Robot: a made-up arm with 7 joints. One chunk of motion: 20 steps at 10 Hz.
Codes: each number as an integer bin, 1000 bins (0 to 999) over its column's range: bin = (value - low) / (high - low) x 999, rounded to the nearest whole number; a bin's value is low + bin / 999 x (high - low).
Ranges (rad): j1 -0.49..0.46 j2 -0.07..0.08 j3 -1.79..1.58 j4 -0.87..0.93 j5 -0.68..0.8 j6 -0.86..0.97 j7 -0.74..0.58
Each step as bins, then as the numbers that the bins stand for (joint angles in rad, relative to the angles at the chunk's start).
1 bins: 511 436 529 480 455 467 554
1 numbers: -0.0041 -0.0045 -0.0055 -0.0051 -0.0059 -0.0045 -0.0080
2 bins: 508 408 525 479 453 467 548
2 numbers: -0.0069 -0.0087 -0.0190 -0.0069 -0.0089 -0.0045 -0.0159
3 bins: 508 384 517 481 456 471 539
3 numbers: -0.0069 -0.0123 -0.0460 -0.0033 -0.0044 0.0028 -0.0278
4 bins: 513 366 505 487 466 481 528
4 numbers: -0.0022 -0.0150 -0.0864 0.0075 0.0104 0.0211 -0.0423
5 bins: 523 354 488 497 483 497 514
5 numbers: 0.0073 -0.0168 -0.1438 0.0255 0.0356 0.0504 -0.0608
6 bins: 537 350 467 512 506 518 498
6 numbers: 0.0207 -0.0174 -0.2146 0.0525 0.0696 0.0889 -0.0820
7 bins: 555 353 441 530 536 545 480
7 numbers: 0.0378 -0.0170 -0.3023 0.0850 0.1141 0.1383 -0.1058
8 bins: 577 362 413 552 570 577 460
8 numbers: 0.0587 -0.0156 -0.3968 0.1246 0.1644 0.1970 -0.1322
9 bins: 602 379 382 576 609 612 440
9 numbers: 0.0825 -0.0131 -0.5014 0.1678 0.2222 0.2611 -0.1586
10 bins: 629 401 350 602 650 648 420
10 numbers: 0.1081 -0.0098 -0.6093 0.2147 0.2830 0.3270 -0.1850
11 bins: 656 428 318 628 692 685 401
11 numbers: 0.1338 -0.0057 -0.7173 0.2615 0.3452 0.3948 -0.2102
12 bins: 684 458 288 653 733 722 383
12 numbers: 0.1605 -0.0012 -0.8185 0.3066 0.4059 0.4626 -0.2339
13 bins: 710 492 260 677 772 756 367
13 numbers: 0.1852 0.0039 -0.9129 0.3498 0.4637 0.5249 -0.2551
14 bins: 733 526 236 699 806 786 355
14 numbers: 0.2070 0.0090 -0.9939 0.3895 0.5141 0.5798 -0.2709
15 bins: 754 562 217 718 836 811 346
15 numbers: 0.2270 0.0144 -1.0580 0.4237 0.5585 0.6256 -0.2828
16 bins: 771 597 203 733 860 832 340
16 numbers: 0.2432 0.0196 -1.1052 0.4507 0.5941 0.6641 -0.2908
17 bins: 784 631 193 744 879 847 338
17 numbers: 0.2555 0.0247 -1.1389 0.4705 0.6222 0.6916 -0.2934
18 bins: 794 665 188 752 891 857 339
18 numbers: 0.2651 0.0298 -1.1558 0.4850 0.6400 0.7099 -0.2921
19 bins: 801 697 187 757 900 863 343
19 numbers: 0.2717 0.0347 -1.1592 0.4940 0.6533 0.7209 -0.2868
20 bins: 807 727 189 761 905 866 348
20 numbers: 0.2774 0.0392 -1.1524 0.5012 0.6607 0.7264 -0.2802
